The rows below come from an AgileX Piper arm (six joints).
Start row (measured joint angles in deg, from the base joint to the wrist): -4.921, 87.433, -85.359, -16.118, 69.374, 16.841
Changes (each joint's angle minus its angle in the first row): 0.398, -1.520, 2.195, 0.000, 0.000, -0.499; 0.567, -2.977, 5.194, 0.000, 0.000, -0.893; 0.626, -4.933, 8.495, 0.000, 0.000, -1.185; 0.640, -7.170, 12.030, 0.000, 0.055, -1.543; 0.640, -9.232, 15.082, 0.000, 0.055, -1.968; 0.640, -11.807, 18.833, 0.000, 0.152, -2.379; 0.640, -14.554, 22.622, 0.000, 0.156, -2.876; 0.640, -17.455, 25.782, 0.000, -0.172, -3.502; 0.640, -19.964, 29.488, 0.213, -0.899, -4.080; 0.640, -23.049, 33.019, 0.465, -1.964, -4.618; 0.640, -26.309, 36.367, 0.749, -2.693, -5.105; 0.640, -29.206, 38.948, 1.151, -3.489, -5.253; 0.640, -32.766, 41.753, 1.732, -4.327, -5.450; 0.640, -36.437, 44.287, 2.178, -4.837, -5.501
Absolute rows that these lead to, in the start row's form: -4.523, 85.913, -83.164, -16.118, 69.374, 16.342; -4.354, 84.456, -80.165, -16.118, 69.374, 15.948; -4.295, 82.500, -76.864, -16.118, 69.374, 15.656; -4.281, 80.263, -73.329, -16.118, 69.429, 15.298; -4.281, 78.201, -70.277, -16.118, 69.429, 14.873; -4.281, 75.626, -66.526, -16.118, 69.526, 14.462; -4.281, 72.879, -62.737, -16.118, 69.530, 13.965; -4.281, 69.978, -59.577, -16.118, 69.202, 13.339; -4.281, 67.469, -55.871, -15.905, 68.475, 12.761; -4.281, 64.384, -52.340, -15.653, 67.410, 12.223; -4.281, 61.124, -48.992, -15.369, 66.681, 11.736; -4.281, 58.227, -46.411, -14.967, 65.885, 11.588; -4.281, 54.667, -43.606, -14.386, 65.047, 11.391; -4.281, 50.996, -41.072, -13.940, 64.537, 11.340
